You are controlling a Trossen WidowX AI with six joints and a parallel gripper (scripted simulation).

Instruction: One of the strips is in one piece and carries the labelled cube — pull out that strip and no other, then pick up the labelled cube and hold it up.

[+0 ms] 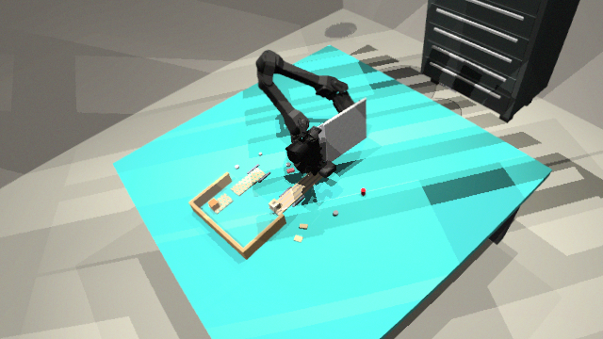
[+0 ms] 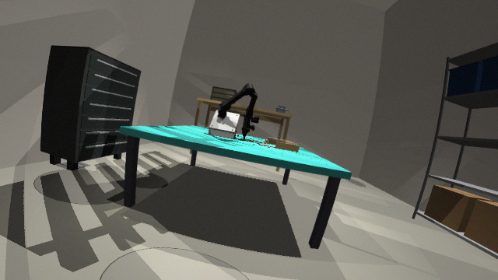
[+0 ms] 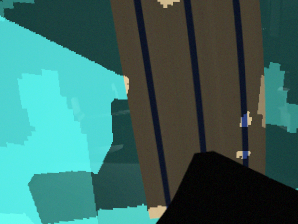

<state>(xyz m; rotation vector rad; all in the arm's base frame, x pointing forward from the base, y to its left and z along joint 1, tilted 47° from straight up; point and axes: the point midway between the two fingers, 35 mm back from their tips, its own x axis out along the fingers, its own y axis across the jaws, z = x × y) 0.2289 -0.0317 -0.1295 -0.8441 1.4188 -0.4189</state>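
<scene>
Right now the pale strip is 90 mm ahead of my gripper tip and 20 mm to the left of it. The rest, counted from my gripper tip: cream cube: 200 mm ahead, 40 mm to the left, 20 mm above.
</scene>
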